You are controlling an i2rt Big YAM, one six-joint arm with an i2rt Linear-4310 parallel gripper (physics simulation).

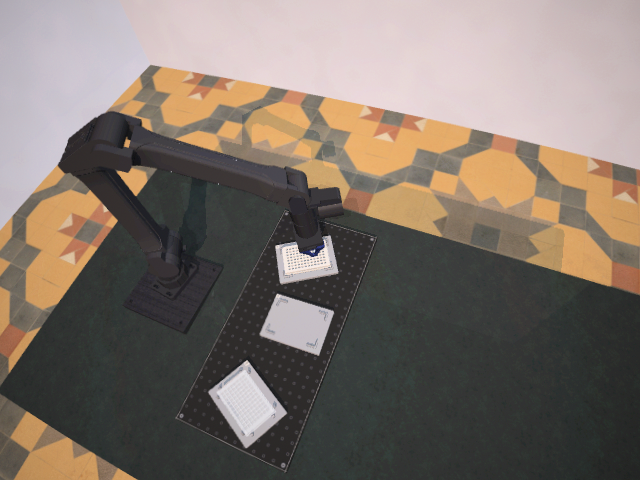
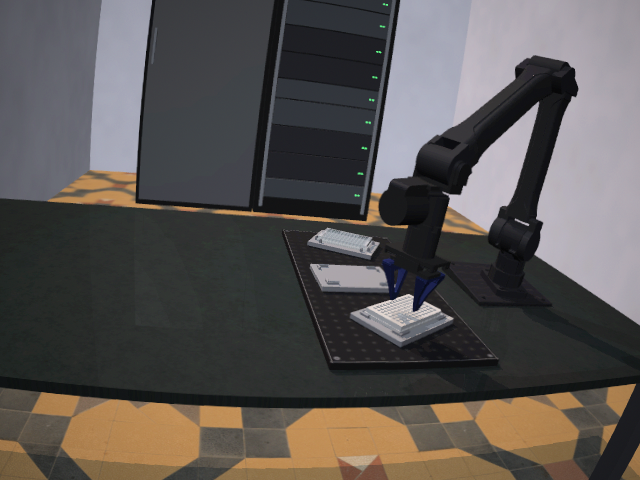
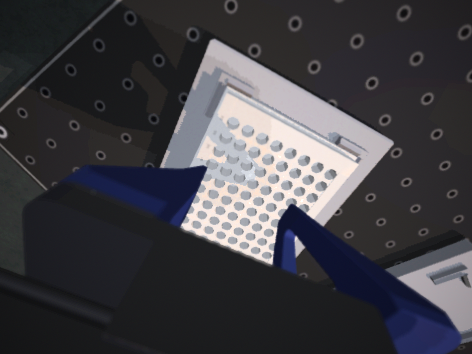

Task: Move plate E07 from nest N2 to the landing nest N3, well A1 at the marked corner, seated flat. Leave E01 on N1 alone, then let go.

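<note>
A cream well plate [image 1: 294, 260] [image 2: 383, 311] [image 3: 300, 186] lies in the nest [image 1: 308, 277] [image 2: 378, 329] [image 3: 285, 92] under the gripper. An empty nest [image 1: 298, 324] [image 2: 351, 279] [image 3: 456, 296] with corner brackets is the middle one of three. A white plate [image 1: 247, 401] [image 2: 346, 239] lies in the far nest [image 1: 266, 424] [image 2: 338, 251], at the other end of the row. No plate or nest labels are readable; the marked corner cannot be made out. My gripper [image 1: 313, 252] [image 2: 404, 304] [image 3: 244, 195] is partly open, empty, with blue fingertips just over the cream plate, apparently above its top face.
The nests stand at different angles on a black perforated board [image 1: 232, 335] [image 2: 320, 330] [image 3: 400, 75]. The arm's base plate [image 1: 199, 304] [image 2: 491, 295] is on the table beside the board. A rack cabinet [image 2: 266, 103] stands behind the table.
</note>
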